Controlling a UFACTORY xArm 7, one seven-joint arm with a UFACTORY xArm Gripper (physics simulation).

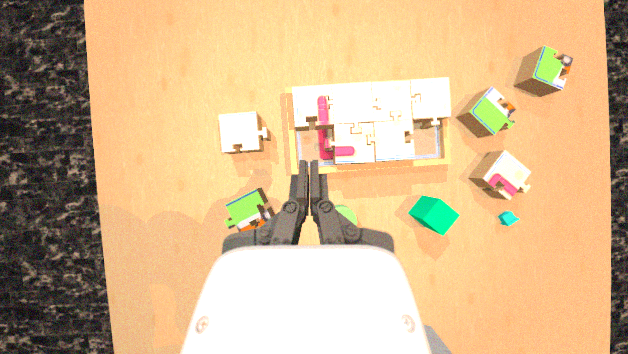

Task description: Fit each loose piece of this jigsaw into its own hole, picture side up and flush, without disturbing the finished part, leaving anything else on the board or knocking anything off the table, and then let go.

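The jigsaw board [369, 168] lies in the upper middle, with joined whitish pieces in it. An open hole [307, 142] is at its lower left, with pink along its right side; another hole [426, 142] is at its lower right. A loose whitish piece [239, 132] lies left of the board, its tab pointing right. A loose whitish piece with a pink bend [509, 169] lies right of the board, turned at an angle. My gripper [309, 170] is shut and empty, its tips over the board's lower left edge. The height of the tips is hard to tell.
Green-topped pieces lie at the lower left [247, 207], right of the board [487, 114] and at the upper right [548, 70]. A teal block [434, 215], a small teal piece [508, 218] and a partly hidden green round thing [346, 215] lie below the board. Table edges show left and right.
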